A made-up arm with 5 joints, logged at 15 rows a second.
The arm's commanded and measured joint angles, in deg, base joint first. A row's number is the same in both.
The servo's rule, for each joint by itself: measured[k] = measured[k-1] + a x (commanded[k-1-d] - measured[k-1]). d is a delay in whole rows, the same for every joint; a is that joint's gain. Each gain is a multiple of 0.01, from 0.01 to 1. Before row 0 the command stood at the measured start. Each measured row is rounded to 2 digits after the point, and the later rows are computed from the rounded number. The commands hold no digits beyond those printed.
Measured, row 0: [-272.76 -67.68 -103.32 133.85 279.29]
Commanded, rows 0 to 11: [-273.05 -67.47 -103.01 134.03 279.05]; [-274.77 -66.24 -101.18 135.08 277.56]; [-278.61 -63.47 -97.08 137.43 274.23]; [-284.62 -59.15 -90.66 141.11 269.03]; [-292.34 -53.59 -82.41 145.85 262.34]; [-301.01 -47.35 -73.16 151.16 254.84]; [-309.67 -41.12 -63.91 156.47 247.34]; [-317.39 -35.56 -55.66 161.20 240.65]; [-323.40 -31.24 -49.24 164.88 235.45]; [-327.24 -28.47 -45.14 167.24 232.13]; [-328.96 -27.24 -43.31 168.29 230.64]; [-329.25 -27.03 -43.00 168.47 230.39]
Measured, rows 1 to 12: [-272.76 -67.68 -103.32 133.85 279.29]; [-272.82 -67.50 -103.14 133.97 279.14]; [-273.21 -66.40 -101.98 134.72 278.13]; [-274.29 -63.85 -99.09 136.56 275.63]; [-276.36 -59.76 -94.12 139.65 271.41]; [-279.56 -54.39 -87.21 143.87 265.61]; [-283.85 -48.27 -78.92 148.83 258.72]; [-289.01 -42.05 -70.06 154.03 251.44]; [-294.69 -36.40 -61.56 158.91 244.53]; [-300.43 -31.91 -54.29 162.97 238.72]; [-305.79 -28.92 -48.89 165.87 234.50]; [-310.42 -27.46 -45.60 167.52 232.03]
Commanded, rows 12 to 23: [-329.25 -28.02 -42.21 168.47 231.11]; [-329.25 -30.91 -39.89 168.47 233.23]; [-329.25 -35.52 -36.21 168.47 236.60]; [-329.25 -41.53 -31.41 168.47 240.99]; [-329.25 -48.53 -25.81 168.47 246.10]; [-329.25 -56.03 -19.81 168.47 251.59]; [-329.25 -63.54 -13.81 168.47 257.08]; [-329.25 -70.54 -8.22 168.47 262.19]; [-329.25 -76.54 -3.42 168.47 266.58]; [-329.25 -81.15 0.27 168.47 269.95]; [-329.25 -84.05 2.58 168.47 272.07]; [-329.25 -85.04 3.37 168.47 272.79]
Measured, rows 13 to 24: [-314.19 -27.09 -44.07 168.17 230.98]; [-317.20 -27.90 -42.97 168.37 231.06]; [-319.61 -30.52 -41.15 168.44 232.45]; [-321.54 -34.87 -38.24 168.46 235.11]; [-323.08 -40.66 -34.21 168.47 238.87]; [-324.31 -47.51 -29.25 168.47 243.50]; [-325.30 -54.92 -23.68 168.47 248.68]; [-326.09 -62.42 -17.86 168.47 254.06]; [-326.72 -69.48 -12.17 168.47 259.26]; [-327.23 -75.62 -7.01 168.47 263.94]; [-327.63 -80.43 -2.71 168.47 267.79]; [-327.95 -83.58 0.41 168.47 270.53]
